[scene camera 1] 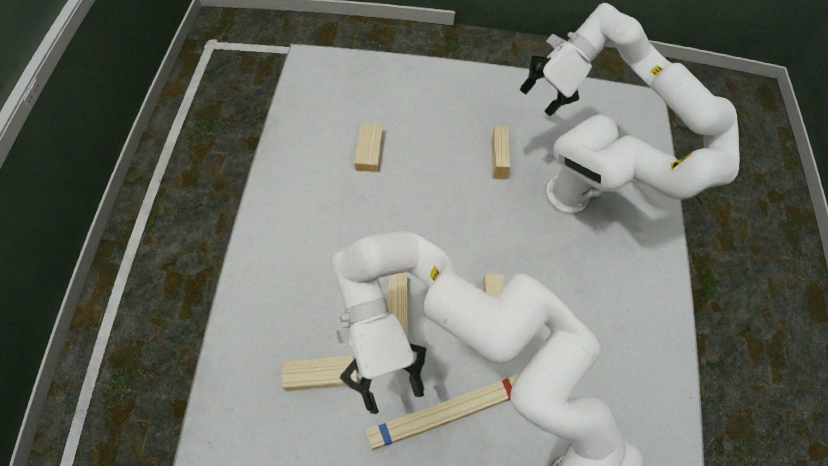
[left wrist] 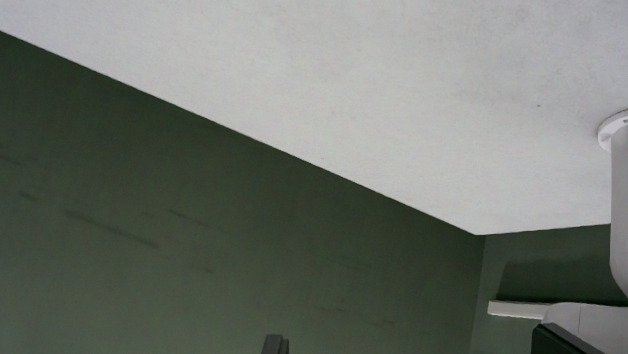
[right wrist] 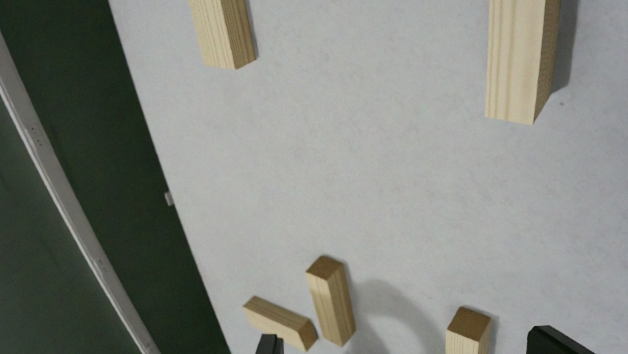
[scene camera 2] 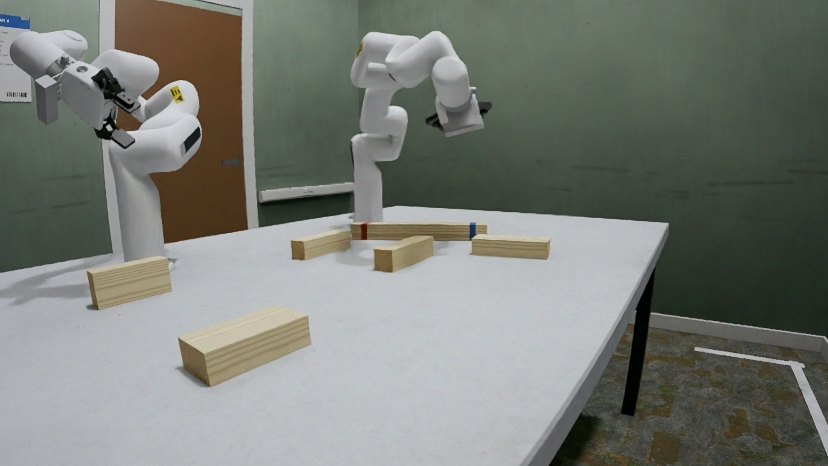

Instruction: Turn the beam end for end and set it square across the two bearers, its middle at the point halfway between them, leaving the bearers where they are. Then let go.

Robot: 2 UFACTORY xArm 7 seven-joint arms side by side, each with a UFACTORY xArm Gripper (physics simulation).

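Places are measured from the left arm's base along level axes (x right, y ahead, z up), in centimetres.
Pixels of known places: left gripper, fingertip midpoint: [scene camera 1: 397, 404]; right gripper, fingertip midpoint: [scene camera 1: 534, 103] [scene camera 2: 133, 127]; right arm's base, origin of the base link: [scene camera 1: 567, 194].
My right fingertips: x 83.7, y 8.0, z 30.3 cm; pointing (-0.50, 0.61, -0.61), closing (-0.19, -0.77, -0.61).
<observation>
Behind a point stands the place of what it marks.
The wooden beam [scene camera 1: 446, 410] {x 16.8, y 29.4, z 4.4 cm} [scene camera 2: 417, 231] {x 18.8, y 29.9, z 2.5 cm} lies slantwise on the table, its blue-banded end at the left and its red-banded end at the right in scene camera 1, where the left arm hides the red end's tip. Two blocks, one wide [scene camera 1: 369, 147] {x 89.0, y 48.4, z 3.8 cm} [scene camera 2: 246, 347] {x 92.6, y 51.6, z 2.7 cm} [right wrist: 222, 35] {x 87.7, y 46.7, z 3.8 cm} and one narrow [scene camera 1: 501, 152] {x 86.2, y 12.1, z 6.3 cm} [scene camera 2: 130, 281] {x 89.3, y 13.5, z 3.6 cm} [right wrist: 520, 65] {x 86.1, y 11.2, z 6.3 cm}, stand apart, roughly parallel; whether they are the bearers I cannot tell. My left gripper [scene camera 1: 395, 401] {x 12.8, y 40.7, z 30.7 cm} [left wrist: 415, 345] {x 12.8, y 40.7, z 30.7 cm} is open and empty, high above the table near the beam. My right gripper [scene camera 1: 537, 100] {x 83.7, y 8.0, z 30.3 cm} [scene camera 2: 128, 124] {x 83.7, y 8.0, z 30.3 cm} [right wrist: 407, 345] {x 83.7, y 8.0, z 30.3 cm} is open and empty, raised beyond the narrow block.
Two more roughly parallel blocks, one [scene camera 1: 398, 303] {x 42.7, y 40.2, z 4.4 cm} [scene camera 2: 403, 253] {x 46.5, y 42.6, z 3.0 cm} [right wrist: 331, 305] {x 44.8, y 38.4, z 4.4 cm} and another [scene camera 1: 493, 283] {x 48.0, y 16.9, z 4.4 cm} [scene camera 2: 321, 244] {x 44.7, y 18.7, z 2.7 cm} [right wrist: 467, 330] {x 50.4, y 16.3, z 3.3 cm}, lie partly under the left arm in scene camera 1. A crosswise block [scene camera 1: 312, 373] {x 25.3, y 60.0, z 3.8 cm} [scene camera 2: 509, 247] {x 29.0, y 59.0, z 2.2 cm} [right wrist: 280, 322] {x 29.3, y 55.5, z 3.4 cm} lies near the table's left edge there.
</observation>
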